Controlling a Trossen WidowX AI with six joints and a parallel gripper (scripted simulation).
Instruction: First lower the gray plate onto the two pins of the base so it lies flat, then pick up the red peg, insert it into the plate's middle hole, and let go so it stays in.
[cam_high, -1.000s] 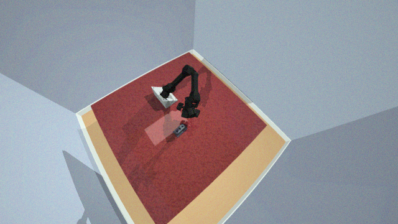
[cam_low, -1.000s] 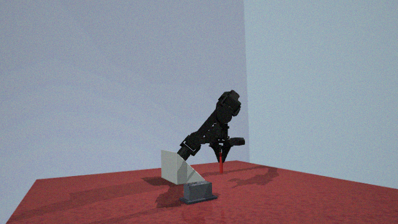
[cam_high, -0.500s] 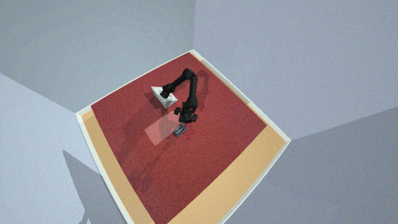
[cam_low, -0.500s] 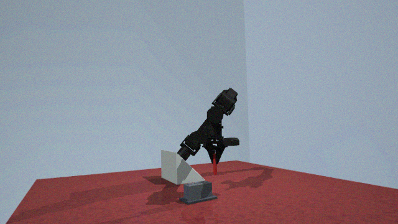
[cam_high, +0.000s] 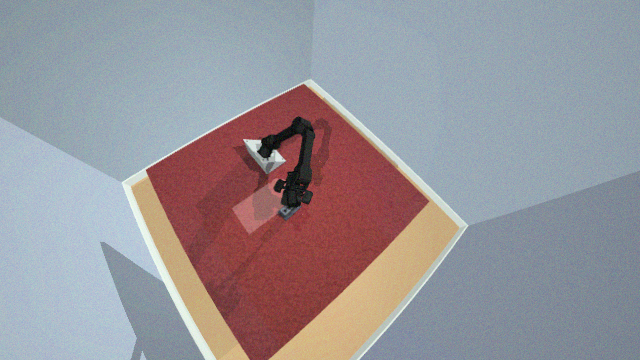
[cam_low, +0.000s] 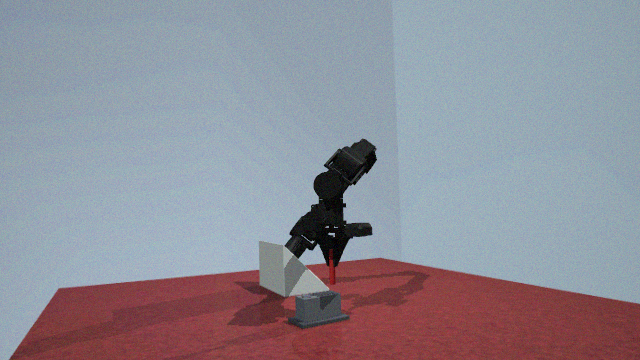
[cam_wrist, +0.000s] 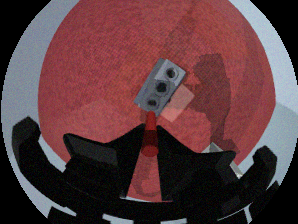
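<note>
My gripper tip is 40 mm to the left of the gray plate and 70 mm above it. Also, from my gripper tip: red peg (right at my gripper tip); then dark base (40 mm to the right, 110 mm below).
</note>
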